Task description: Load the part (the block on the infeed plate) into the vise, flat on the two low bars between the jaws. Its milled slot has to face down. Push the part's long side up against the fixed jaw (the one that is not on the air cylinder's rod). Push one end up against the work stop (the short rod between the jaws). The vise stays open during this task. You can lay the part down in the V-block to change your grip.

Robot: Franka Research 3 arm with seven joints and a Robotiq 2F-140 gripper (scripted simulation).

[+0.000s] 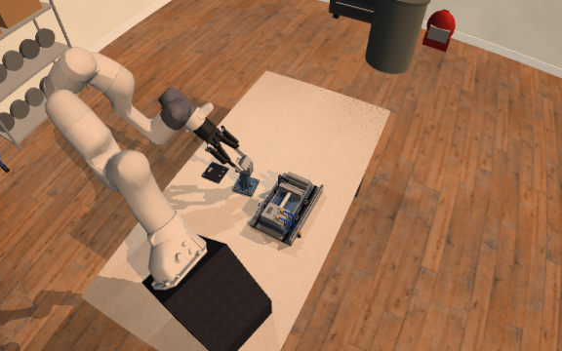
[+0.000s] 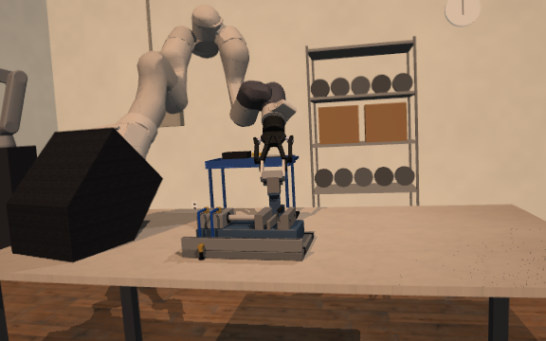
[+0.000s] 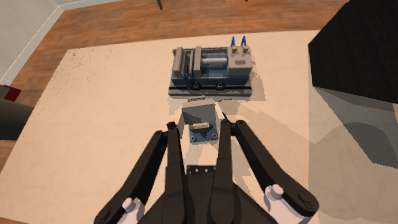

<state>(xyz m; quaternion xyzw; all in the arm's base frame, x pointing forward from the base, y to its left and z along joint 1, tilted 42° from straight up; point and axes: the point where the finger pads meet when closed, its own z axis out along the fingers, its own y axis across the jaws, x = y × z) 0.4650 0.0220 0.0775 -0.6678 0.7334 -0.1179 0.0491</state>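
Now: the part 2 cm to the right of my hand and 2 cm below it. Round my hand: vise 3 cm behind, 22 cm to the right, 13 cm below; then dark infeed plate 1 cm ahead, 14 cm to the left, 17 cm below.
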